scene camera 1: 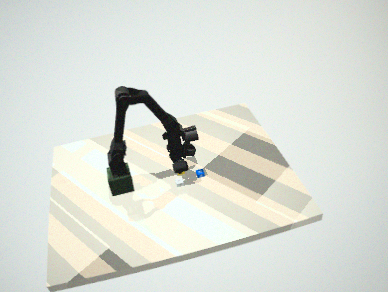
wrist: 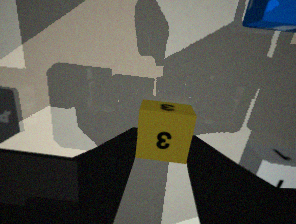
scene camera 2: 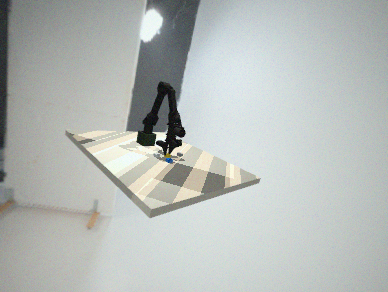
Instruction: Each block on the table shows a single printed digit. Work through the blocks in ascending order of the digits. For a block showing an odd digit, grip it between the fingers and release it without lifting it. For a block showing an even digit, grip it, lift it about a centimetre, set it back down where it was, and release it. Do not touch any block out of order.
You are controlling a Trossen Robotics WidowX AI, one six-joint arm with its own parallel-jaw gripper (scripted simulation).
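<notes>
There is a yellow block (wrist: 165,130) that I can see, and with it I see my own gripper (wrist: 162,137).
</notes>
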